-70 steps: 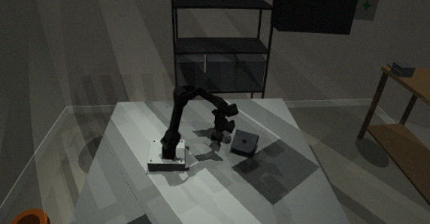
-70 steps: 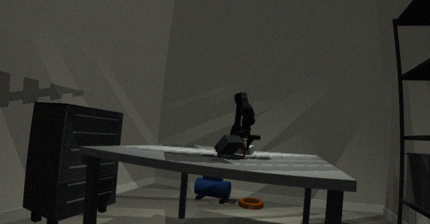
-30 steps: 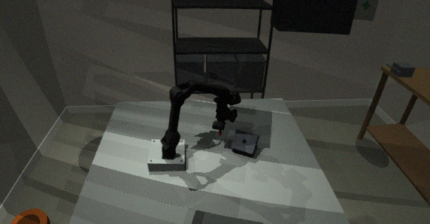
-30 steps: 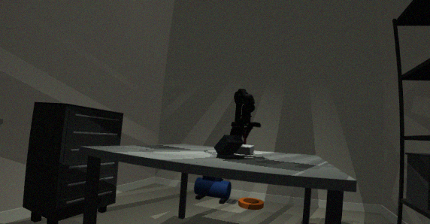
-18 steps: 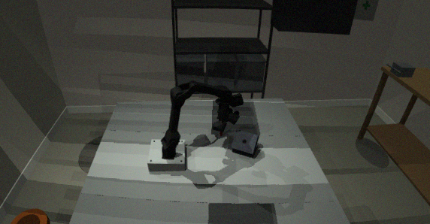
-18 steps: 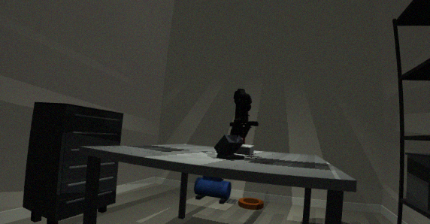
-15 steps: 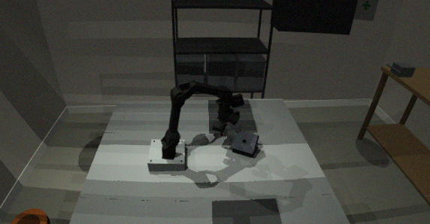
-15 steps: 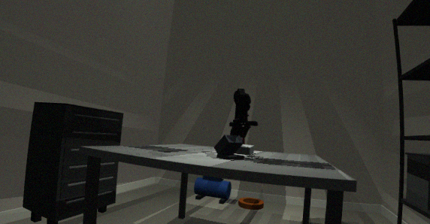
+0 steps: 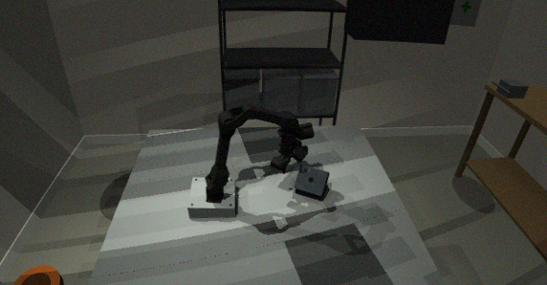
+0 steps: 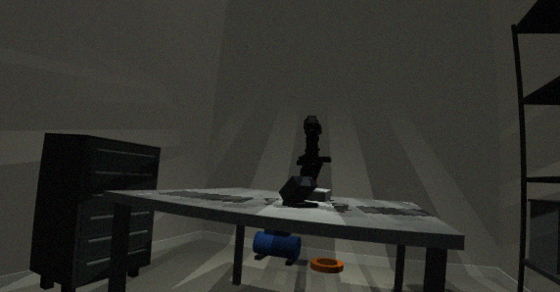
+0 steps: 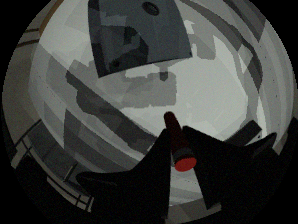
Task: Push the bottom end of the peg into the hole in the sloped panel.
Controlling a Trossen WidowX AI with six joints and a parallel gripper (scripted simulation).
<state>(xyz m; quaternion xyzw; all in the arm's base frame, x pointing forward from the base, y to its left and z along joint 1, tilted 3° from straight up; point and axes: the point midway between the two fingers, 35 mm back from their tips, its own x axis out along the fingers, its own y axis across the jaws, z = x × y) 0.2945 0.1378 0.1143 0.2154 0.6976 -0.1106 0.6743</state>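
My gripper tip is now 12 cm short of the sloped panel, 3 cm to the left of it and 5 cm above it. From my gripper tip the other things lie so: red round peg: 2 cm above.
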